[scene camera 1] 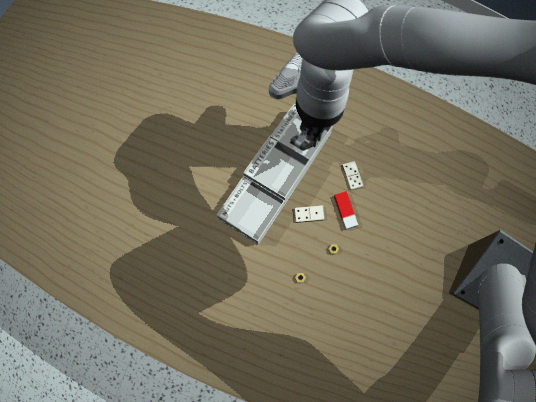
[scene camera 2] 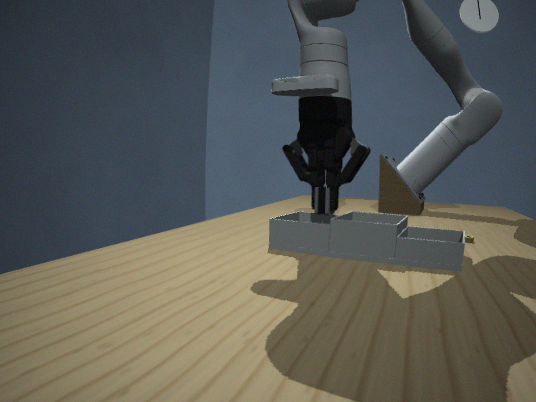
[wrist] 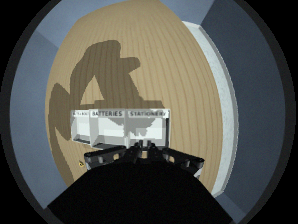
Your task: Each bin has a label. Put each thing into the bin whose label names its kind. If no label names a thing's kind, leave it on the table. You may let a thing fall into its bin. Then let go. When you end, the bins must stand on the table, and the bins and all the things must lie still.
Labels:
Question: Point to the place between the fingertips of my gripper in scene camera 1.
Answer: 313, 140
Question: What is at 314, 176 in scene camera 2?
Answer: My gripper.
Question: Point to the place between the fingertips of my gripper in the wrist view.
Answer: At 144, 144

